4 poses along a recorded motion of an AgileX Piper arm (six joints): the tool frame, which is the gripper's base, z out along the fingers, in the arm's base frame.
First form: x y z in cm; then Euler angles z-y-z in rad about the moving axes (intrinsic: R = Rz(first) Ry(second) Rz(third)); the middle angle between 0 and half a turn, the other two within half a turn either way.
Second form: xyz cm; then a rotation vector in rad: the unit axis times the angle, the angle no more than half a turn. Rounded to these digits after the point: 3 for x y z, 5 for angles.
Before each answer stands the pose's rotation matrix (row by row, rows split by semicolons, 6 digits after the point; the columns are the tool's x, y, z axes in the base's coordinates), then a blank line. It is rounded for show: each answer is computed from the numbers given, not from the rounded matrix.
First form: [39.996 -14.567 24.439 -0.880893 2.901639 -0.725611]
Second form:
-0.974326 0.166760 0.151260; 0.138127 0.973303 -0.183307; -0.177790 -0.157708 -0.971349

[39.996 -14.567 24.439 0.22990 2.95512 -0.25714]
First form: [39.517 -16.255 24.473 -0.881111 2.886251 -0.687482]
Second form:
-0.965368 0.205513 0.160713; 0.173090 0.965440 -0.194849; -0.195202 -0.160283 -0.967577

[39.517 -16.255 24.473 0.28506 2.93518 -0.26739]
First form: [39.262 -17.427 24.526 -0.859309 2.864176 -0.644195]
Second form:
-0.956990 0.228452 0.178828; 0.190304 0.959561 -0.207428; -0.218984 -0.164475 -0.961766

[39.262 -17.427 24.526 0.31410 2.90907 -0.27896]
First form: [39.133 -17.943 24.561 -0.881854 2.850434 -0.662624]
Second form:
-0.954971 0.233938 0.182492; 0.191865 0.956079 -0.221589; -0.226314 -0.176597 -0.957912

[39.133 -17.943 24.561 0.31923 2.90064 -0.29853]
